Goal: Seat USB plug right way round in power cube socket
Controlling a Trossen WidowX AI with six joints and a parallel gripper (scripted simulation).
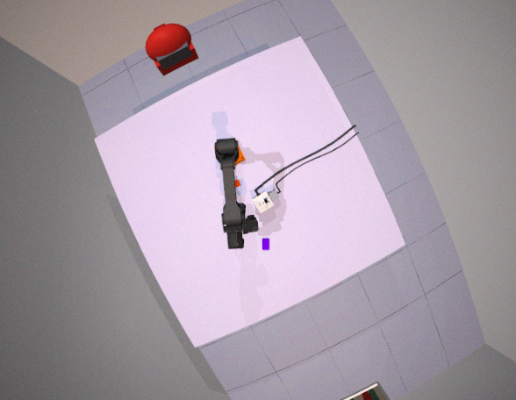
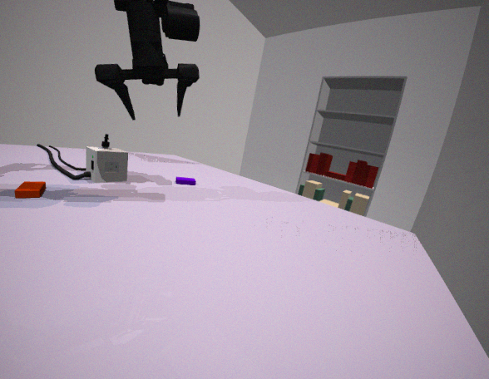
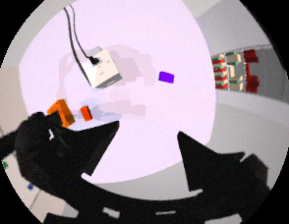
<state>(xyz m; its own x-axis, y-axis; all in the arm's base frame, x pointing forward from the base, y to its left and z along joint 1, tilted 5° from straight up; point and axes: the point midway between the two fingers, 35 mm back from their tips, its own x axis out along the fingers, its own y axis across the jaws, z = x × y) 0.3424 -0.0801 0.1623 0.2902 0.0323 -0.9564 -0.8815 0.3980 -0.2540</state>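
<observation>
Now: the USB plug 15 cm to the left of my gripper tip, 8 cm below it and 7 cm behind it. Round my gripper tip: purple block: 16 cm below, 13 cm ahead, 8 cm to the left; orange block: 21 cm behind, 16 cm below, 4 cm to the left.
</observation>
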